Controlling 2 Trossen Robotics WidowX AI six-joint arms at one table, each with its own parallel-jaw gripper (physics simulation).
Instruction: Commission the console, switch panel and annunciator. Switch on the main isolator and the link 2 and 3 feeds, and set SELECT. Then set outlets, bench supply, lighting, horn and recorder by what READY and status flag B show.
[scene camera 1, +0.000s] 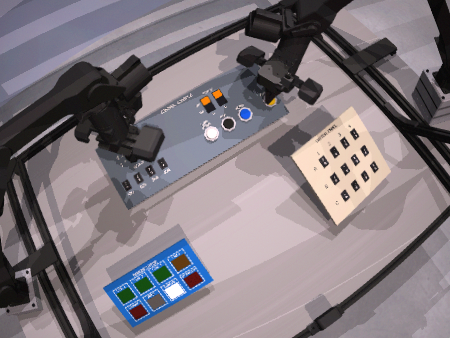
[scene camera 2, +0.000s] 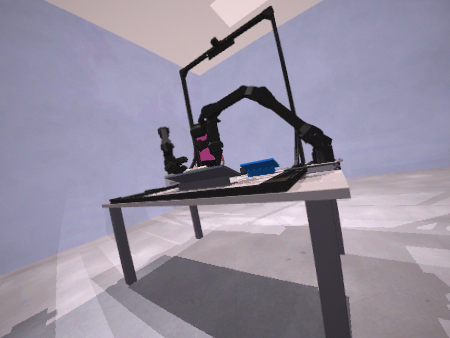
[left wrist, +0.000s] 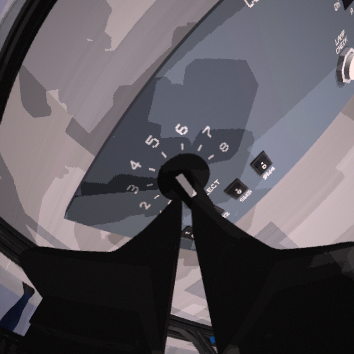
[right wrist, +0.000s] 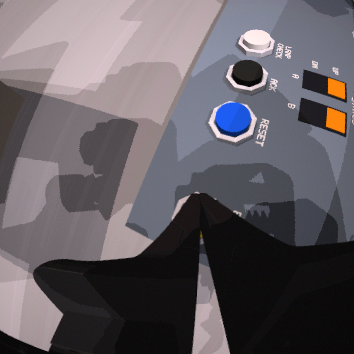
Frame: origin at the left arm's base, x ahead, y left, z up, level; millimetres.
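Seen in the pictures: left gripper, fingertip midpoint: (scene camera 1: 128, 154) (left wrist: 185, 204); right gripper, fingertip midpoint: (scene camera 1: 267, 103) (right wrist: 197, 199); left arm's base, origin of the base link: (scene camera 1: 17, 291) (scene camera 2: 324, 162); right arm's base, origin of the base link: (scene camera 1: 447, 81) (scene camera 2: 171, 174).
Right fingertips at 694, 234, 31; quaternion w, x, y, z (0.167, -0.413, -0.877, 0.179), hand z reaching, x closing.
Pixels of each thing's top centre, then the offset from my right fingertips to it, as dx, dy, dz. "spot": a spot on its surface instead.
- grey console, surface spot: (scene camera 1: 185, 125) spot: -183, +2, +12
- SELECT knob, middle of its top: (left wrist: 190, 199) -308, -25, +42
- Status flag A, surface spot: (right wrist: 336, 88) (scene camera 1: 205, 100) spot: -125, +40, +23
- flag B, surface spot: (right wrist: 335, 120) (scene camera 1: 217, 93) spot: -96, +47, +23
- blue annunciator, middle of its top: (scene camera 1: 150, 278) (scene camera 2: 257, 161) -338, -293, +24
- grey tile, surface spot: (scene camera 1: 156, 301) spot: -348, -334, -11
- bright white tile, surface spot: (scene camera 1: 174, 291) spot: -307, -324, -11
- cream switch panel, surface spot: (scene camera 1: 335, 215) spot: +39, -285, -13
- SW3, middle of its top: (left wrist: 239, 192) -283, -65, +2
- SW4, middle of its top: (left wrist: 265, 166) -253, -58, +2
- white button, middle of its top: (right wrist: 260, 33) (scene camera 1: 211, 131) -137, -31, +8
- black button, middle of its top: (right wrist: 251, 66) (scene camera 1: 228, 121) -96, -21, +8
- blue RESET button, middle of its top: (right wrist: 237, 113) (scene camera 1: 245, 112) -55, -11, +8
The grey console (scene camera 1: 185, 125) (scene camera 2: 207, 175) carries the SELECT knob (left wrist: 172, 167), whose pointing end I cannot tell. My left gripper (left wrist: 185, 204) is shut on that knob. My right gripper (scene camera 1: 270, 98) (right wrist: 197, 199) is shut and empty over the yellow button's white ring (right wrist: 180, 209). Status flag A (scene camera 1: 205, 100) (right wrist: 336, 88) and flag B (scene camera 1: 217, 93) (right wrist: 335, 120) both show orange at UP. The blue annunciator (scene camera 1: 109, 288) (scene camera 2: 260, 167) has a grey tile (scene camera 1: 156, 301) and a bright white tile (scene camera 1: 174, 291); its labels are blurred. The cream switch panel (scene camera 1: 335, 215) has rows of small black switches.
SW3 (left wrist: 236, 189) and SW4 (left wrist: 261, 163) lie near the knob. A white button (scene camera 1: 212, 133) (right wrist: 256, 40), a black button (scene camera 1: 228, 123) (right wrist: 247, 73) and the blue RESET button (scene camera 1: 245, 114) (right wrist: 233, 119) stand between my grippers. Dark frame rails edge the table.
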